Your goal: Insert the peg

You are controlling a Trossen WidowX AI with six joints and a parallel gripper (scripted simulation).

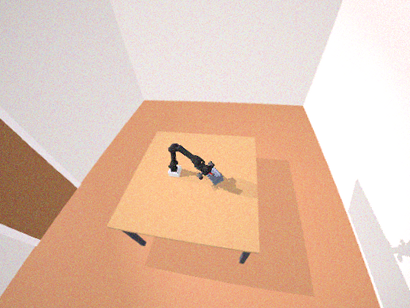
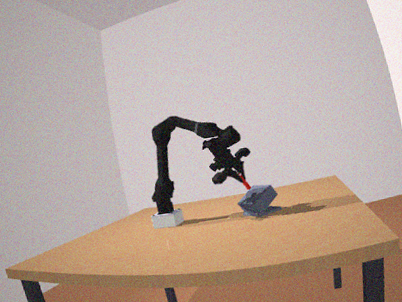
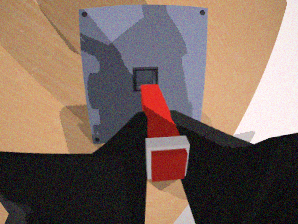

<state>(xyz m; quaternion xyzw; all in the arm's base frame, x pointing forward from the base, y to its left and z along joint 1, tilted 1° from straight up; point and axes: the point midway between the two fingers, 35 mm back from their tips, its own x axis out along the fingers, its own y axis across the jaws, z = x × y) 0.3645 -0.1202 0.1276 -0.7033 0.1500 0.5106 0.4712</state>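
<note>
My gripper tip is 40 mm short of the grey sloped panel, 30 mm to the right of it and 90 mm above it. The rest, counted from my gripper tip: red square peg 10 mm behind, 10 mm above.
</note>
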